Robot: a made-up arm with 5 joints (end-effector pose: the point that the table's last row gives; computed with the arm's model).
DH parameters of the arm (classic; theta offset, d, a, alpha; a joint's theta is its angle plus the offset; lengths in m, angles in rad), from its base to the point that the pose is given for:
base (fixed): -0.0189 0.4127 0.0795 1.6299
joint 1: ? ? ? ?
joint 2: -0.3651 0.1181 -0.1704 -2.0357
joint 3: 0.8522 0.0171 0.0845 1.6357
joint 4: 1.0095 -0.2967 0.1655 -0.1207
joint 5: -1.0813 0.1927 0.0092 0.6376
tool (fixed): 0.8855 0.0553 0 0
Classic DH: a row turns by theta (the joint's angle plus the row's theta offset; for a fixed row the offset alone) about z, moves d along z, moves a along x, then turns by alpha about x.
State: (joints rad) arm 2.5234 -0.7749 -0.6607 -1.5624 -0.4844
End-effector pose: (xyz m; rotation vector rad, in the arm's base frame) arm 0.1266 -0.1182 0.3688 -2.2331 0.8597 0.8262
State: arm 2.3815 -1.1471 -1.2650 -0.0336 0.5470
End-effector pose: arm -0.0751 -0.0574 0.3116 0.0221 2.8163 0.5725
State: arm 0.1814 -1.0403 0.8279 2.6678 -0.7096
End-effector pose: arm -0.0618 0.1743 0.4223 1.6874 -1.6265 1.3964
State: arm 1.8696 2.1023 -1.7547 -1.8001 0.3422
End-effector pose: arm -0.0578 -0.0163 0.1963 1.2736 1.7969 -1.5523
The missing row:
joint 1: 0.9067 0.0757 0.022 -1.7431
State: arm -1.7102 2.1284 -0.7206 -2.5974 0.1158
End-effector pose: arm 0.2851 -0.1252 0.3531 0.2094 -0.0885 0.1712
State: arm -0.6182 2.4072 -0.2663 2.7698 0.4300
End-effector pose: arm 0.2204 -0.2469 0.5985 -0.1858 -1.4301 -0.1876
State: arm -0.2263 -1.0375 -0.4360 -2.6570 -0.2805
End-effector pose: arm -0.0712 0.0329 0.3761 0.5740 -0.1811 2.7017
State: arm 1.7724 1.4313 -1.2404 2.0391 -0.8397
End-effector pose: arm 0.0777 -0.2443 0.3081 -2.6208 0.1555 0.7164
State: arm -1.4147 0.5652 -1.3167 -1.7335 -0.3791
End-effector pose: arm 0.2155 -0.0863 0.5284 -0.2320 -0.8303 -0.6557
